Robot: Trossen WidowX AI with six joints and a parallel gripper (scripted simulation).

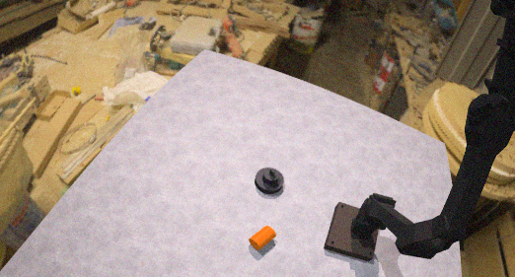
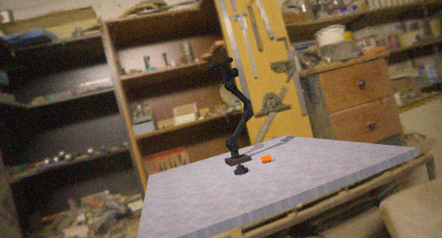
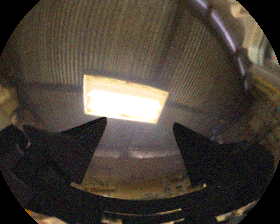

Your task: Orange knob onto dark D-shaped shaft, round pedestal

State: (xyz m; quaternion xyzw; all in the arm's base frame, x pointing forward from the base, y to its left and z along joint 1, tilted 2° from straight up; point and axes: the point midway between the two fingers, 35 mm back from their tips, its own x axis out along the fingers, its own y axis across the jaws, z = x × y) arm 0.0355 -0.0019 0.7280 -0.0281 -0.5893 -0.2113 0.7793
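Right now the orange knob is 230 mm ahead of my gripper tip, 60 mm to the left of it and 770 mm below it. The rest, counted from my gripper tip: round dark pedestal (250 mm ahead, 140 mm to the right, 760 mm below).
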